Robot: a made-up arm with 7 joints.
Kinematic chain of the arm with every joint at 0, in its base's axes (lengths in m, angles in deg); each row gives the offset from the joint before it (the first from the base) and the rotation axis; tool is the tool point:
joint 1: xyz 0 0 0.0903 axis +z
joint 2: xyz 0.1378 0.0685 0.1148 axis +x
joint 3: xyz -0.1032 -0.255 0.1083 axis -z
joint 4: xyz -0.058 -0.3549 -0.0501 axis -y
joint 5: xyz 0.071 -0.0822 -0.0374 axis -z
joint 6: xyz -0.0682 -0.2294 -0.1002 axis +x
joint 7: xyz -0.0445 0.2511 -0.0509 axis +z
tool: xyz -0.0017 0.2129 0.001
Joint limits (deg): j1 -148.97..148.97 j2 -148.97..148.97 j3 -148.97..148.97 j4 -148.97..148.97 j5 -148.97..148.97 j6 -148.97..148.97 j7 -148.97..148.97
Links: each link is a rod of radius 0.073 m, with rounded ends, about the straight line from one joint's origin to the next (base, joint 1, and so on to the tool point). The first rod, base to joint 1, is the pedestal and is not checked.
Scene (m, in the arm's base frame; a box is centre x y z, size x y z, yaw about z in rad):
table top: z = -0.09
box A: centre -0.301 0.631 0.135 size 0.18 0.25 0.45 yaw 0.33
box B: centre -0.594 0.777 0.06 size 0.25 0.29 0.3 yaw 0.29
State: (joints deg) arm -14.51 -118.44 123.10 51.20 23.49 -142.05 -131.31
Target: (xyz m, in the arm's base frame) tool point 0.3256 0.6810 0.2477
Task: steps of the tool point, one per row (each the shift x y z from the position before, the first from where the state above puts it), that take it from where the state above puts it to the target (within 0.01 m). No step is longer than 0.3 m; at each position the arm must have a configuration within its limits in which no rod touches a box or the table.
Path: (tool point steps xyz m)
1: -0.0401 0.0421 0.0932
2: -0.0274 0.0249 0.1052
3: 0.0599 0.1647 0.0720
4: 0.0970 0.1329 0.0734
5: 0.1196 0.0942 0.0729
6: 0.1275 0.0546 0.0702
7: 0.2264 0.1045 -0.1085
8: 0.2214 0.0105 -0.1270
9: 0.1788 -0.0650 -0.1338

